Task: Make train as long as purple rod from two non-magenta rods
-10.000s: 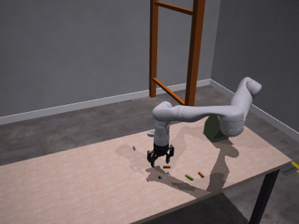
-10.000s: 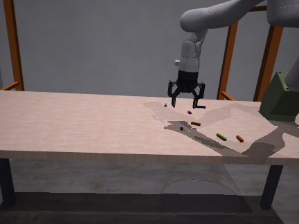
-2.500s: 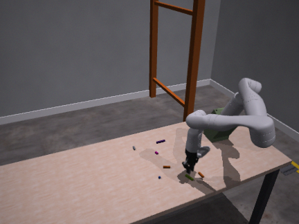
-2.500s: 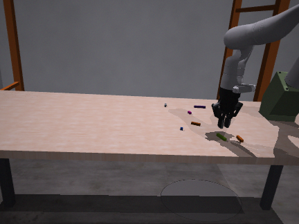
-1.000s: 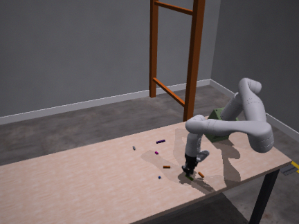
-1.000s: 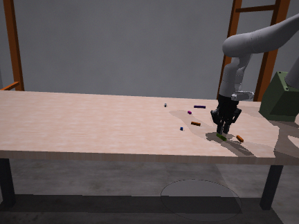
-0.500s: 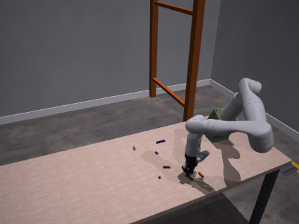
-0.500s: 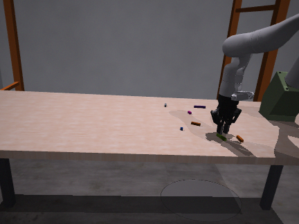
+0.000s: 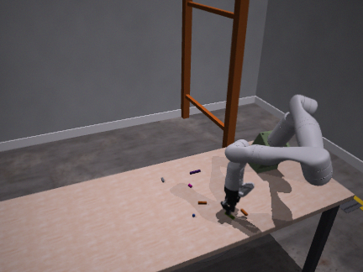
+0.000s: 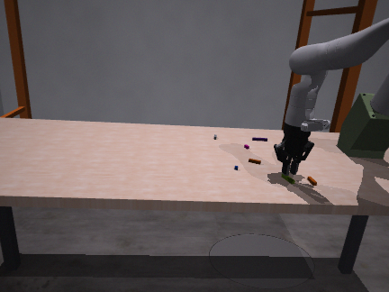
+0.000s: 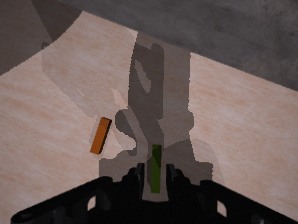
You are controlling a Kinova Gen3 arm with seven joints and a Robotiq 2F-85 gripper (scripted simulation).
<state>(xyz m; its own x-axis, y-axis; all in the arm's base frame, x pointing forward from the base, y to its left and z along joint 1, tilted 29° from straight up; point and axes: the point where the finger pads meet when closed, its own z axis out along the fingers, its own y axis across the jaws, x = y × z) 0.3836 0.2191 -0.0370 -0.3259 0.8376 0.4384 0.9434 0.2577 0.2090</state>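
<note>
The lime rod is 3 cm below my hand. Also, from my hand: magenta rod: 6 cm ahead, 26 cm to the right, 3 cm below; then purple rod: 1 cm behind, 35 cm to the right, 3 cm below; then blue rod: 15 cm ahead, 7 cm to the right, 3 cm below.
</note>
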